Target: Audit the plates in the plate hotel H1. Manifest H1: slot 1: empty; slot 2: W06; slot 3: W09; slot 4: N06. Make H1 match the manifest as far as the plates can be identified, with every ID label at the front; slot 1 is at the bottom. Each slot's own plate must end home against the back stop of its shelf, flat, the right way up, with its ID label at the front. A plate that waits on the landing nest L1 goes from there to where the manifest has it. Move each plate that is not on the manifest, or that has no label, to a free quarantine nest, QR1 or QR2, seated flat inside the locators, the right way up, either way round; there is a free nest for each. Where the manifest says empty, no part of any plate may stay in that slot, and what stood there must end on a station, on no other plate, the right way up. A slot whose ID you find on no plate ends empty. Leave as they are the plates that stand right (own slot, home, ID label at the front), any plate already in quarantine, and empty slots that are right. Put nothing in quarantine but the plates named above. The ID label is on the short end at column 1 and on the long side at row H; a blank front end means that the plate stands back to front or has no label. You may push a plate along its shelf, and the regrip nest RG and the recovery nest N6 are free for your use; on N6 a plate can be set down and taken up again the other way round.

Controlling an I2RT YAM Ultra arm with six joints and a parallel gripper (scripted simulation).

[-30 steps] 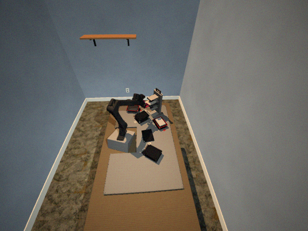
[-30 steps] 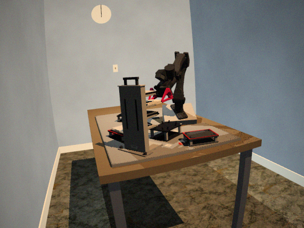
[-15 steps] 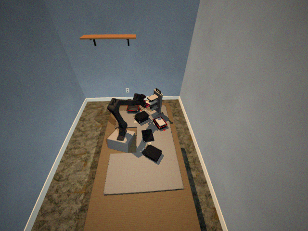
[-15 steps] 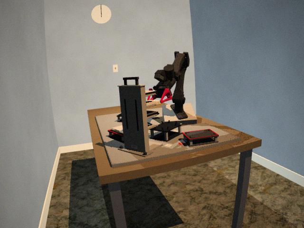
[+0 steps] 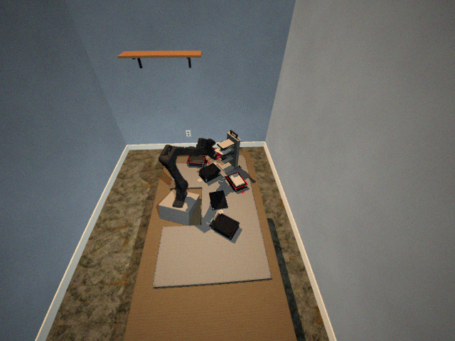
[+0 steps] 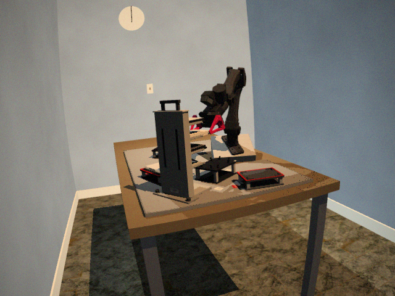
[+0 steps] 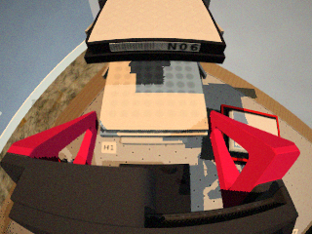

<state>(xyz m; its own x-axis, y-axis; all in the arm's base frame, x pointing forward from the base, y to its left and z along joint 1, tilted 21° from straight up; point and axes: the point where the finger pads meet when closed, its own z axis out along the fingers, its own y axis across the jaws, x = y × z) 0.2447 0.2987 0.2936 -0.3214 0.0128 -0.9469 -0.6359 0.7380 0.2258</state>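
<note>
Right now the tan well plate is 40 mm to the left of my hand and 40 mm ahead of it. From my hand the other things lie so: dark plate 70 mm ahead, 50 mm to the left, 50 mm below; then grey back panel 130 mm ahead, 100 mm to the left, 60 mm below; then H1 tag 220 mm below, 100 mm to the left, 40 mm behind.
</note>
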